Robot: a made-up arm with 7 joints. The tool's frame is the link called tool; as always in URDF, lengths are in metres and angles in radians. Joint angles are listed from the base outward.
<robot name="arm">
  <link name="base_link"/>
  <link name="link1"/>
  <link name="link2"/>
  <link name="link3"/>
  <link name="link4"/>
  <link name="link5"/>
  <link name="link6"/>
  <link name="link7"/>
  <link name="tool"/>
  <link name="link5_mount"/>
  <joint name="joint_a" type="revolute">
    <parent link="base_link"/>
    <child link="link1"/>
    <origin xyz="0 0 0.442"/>
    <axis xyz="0 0 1"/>
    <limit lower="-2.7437" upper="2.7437"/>
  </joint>
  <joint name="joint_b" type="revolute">
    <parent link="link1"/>
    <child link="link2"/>
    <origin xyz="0 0 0" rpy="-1.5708 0 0"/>
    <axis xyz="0 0 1"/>
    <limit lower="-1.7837" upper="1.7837"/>
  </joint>
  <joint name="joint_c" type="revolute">
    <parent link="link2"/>
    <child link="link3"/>
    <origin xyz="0 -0.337 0" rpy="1.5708 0 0"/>
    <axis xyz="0 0 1"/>
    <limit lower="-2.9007" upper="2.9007"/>
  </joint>
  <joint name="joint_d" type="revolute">
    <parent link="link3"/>
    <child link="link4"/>
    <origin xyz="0.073 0 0" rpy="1.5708 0 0"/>
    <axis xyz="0 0 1"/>
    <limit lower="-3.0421" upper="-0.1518"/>
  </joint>
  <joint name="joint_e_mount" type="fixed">
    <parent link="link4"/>
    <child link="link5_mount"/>
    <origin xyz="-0.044 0.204 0"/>
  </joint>
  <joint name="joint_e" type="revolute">
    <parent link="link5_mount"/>
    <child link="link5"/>
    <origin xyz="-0.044 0.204 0" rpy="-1.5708 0 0"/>
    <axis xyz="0 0 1"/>
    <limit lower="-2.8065" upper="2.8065"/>
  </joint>
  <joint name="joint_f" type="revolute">
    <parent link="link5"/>
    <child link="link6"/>
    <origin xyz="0 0 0" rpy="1.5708 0 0"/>
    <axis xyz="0 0 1"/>
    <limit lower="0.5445" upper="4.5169"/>
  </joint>
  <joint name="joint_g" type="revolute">
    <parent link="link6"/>
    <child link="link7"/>
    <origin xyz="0.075 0 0" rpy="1.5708 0 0"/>
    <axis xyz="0 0 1"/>
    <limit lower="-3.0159" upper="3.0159"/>
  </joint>
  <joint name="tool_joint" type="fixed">
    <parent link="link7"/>
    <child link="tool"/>
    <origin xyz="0 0 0"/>
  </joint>
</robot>
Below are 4 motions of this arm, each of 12 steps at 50 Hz.
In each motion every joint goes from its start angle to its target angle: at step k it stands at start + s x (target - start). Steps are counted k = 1, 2, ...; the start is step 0. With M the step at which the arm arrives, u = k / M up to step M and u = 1 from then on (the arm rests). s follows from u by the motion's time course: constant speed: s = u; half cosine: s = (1 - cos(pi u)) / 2; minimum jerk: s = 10 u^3 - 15 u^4 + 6 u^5.
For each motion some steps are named. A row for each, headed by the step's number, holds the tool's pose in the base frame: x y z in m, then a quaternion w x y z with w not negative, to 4 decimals.
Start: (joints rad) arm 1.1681 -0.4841 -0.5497 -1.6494 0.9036 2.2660 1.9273
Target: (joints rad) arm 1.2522 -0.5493 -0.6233 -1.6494 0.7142 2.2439 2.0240
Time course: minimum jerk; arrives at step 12
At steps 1, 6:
1: 0.3708 0.0598 1.0195 0.5577 -0.5080 0.5304 0.3867
6: 0.3707 0.0439 1.0236 0.5514 -0.5118 0.5421 0.3743

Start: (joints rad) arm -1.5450 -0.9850 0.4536 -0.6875 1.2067 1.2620 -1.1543
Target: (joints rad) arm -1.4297 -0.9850 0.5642 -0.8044 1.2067 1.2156 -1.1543
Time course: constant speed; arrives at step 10
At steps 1, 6, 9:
1: 0.1450 0.4820 1.0902 0.3688 0.6782 0.5557 0.3085
6: 0.1471 0.4731 1.0902 0.3198 0.6828 0.5834 0.3020
9: 0.1494 0.4690 1.0886 0.2906 0.6843 0.5998 0.2958

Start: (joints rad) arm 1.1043 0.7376 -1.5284 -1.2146 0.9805 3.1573 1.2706
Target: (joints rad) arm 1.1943 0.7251 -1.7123 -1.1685 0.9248 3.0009 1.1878
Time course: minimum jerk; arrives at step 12
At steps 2, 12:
2: 0.5325 0.1464 0.9191 0.4743 -0.4103 0.4566 -0.6311
12: 0.4861 0.1587 0.9852 0.4252 -0.4495 0.4178 -0.6653

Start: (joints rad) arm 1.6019 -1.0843 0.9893 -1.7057 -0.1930 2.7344 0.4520
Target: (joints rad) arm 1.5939 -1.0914 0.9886 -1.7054 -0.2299 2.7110 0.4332
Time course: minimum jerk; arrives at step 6
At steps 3, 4, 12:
3: -0.4423 -0.2651 0.8890 0.6069 -0.0618 -0.6143 -0.5006
4: -0.4435 -0.2648 0.8881 0.6011 -0.0604 -0.6136 -0.5085
12: -0.4444 -0.2646 0.8874 0.5968 -0.0595 -0.6131 -0.5142

